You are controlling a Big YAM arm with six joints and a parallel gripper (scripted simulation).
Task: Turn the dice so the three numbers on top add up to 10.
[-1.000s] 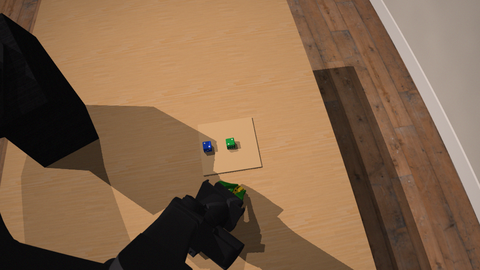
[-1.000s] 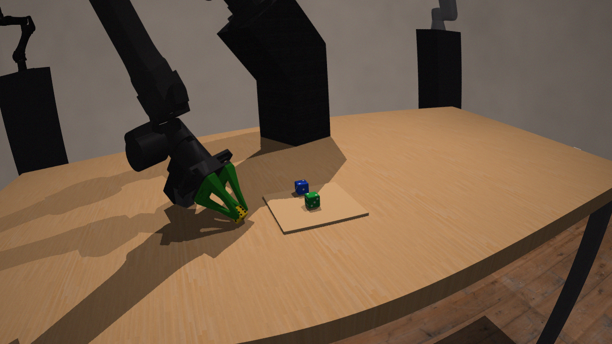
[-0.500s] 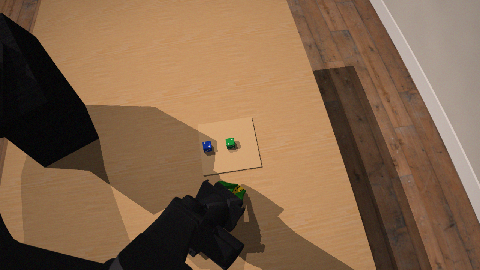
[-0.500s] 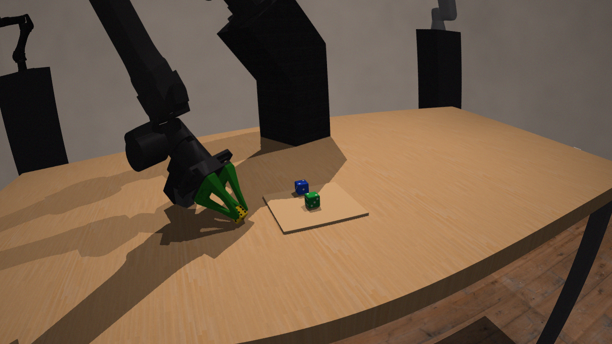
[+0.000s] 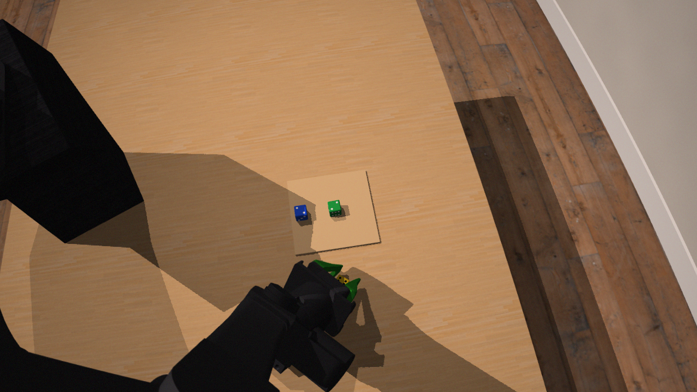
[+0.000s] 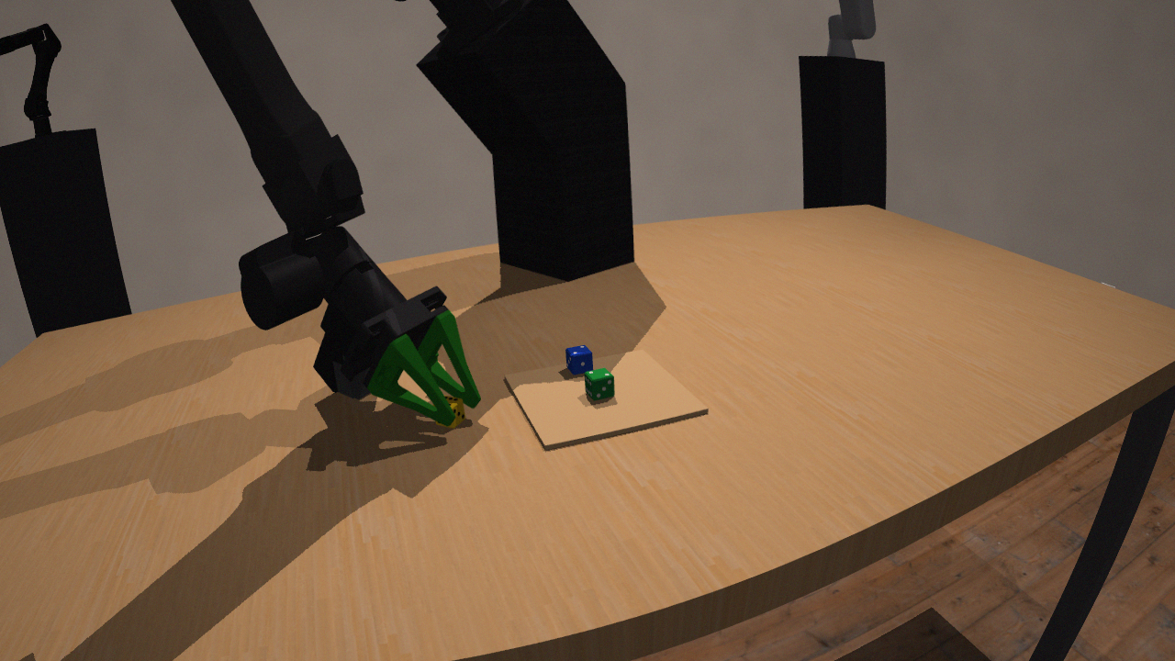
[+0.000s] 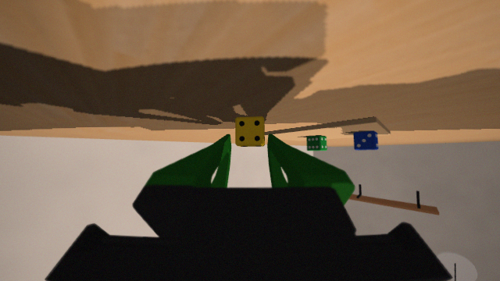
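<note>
The yellow die is 10 mm behind my hand, 10 mm to the right of it and 10 mm below it. Round my hand: green die: 120 mm to the left, 10 mm below; then blue die: 60 mm behind, 120 mm to the left, 10 mm below; then tan mat: 10 mm behind, 130 mm to the left, 20 mm below.
</note>
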